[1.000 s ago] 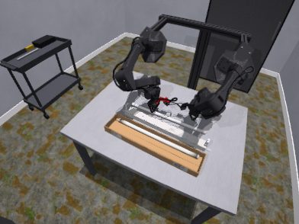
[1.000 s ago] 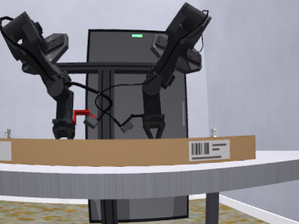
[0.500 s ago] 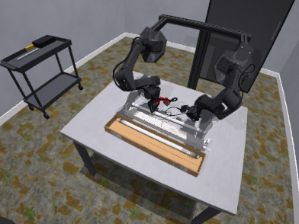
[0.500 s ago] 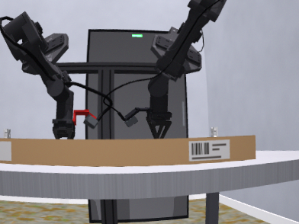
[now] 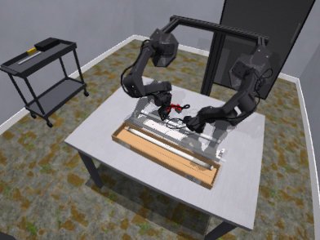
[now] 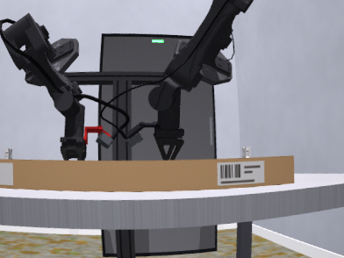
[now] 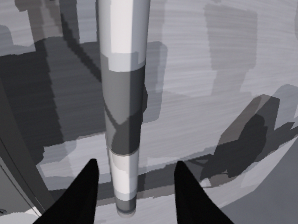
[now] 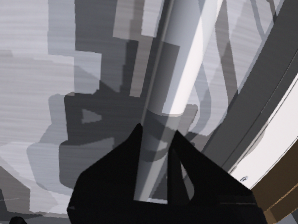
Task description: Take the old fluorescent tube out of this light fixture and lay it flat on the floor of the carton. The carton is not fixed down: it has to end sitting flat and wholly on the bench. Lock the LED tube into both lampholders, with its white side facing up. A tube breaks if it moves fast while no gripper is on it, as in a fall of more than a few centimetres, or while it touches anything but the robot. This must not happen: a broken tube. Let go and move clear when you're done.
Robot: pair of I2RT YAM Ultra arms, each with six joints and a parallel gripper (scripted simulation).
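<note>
Now: the LED tube 14 cm to the right of my left hand and 5 cm below it. Round my left hand: light fixture: 12 cm to the right, 10 cm ahead; carton: 25 cm ahead, 13 cm to the right, 3 cm below; old fluorescent tube: 20 cm ahead, 13 cm to the right, 4 cm below.
Right now my right hand is 120 mm to the right of the LED tube and 10 mm above it. The rest, counted from my right hand: light fixture (140 mm to the left, 100 mm ahead, 30 mm above); then carton (250 mm ahead, 130 mm to the left, 10 mm above); then old fluorescent tube (200 mm ahead, 130 mm to the left).
</note>
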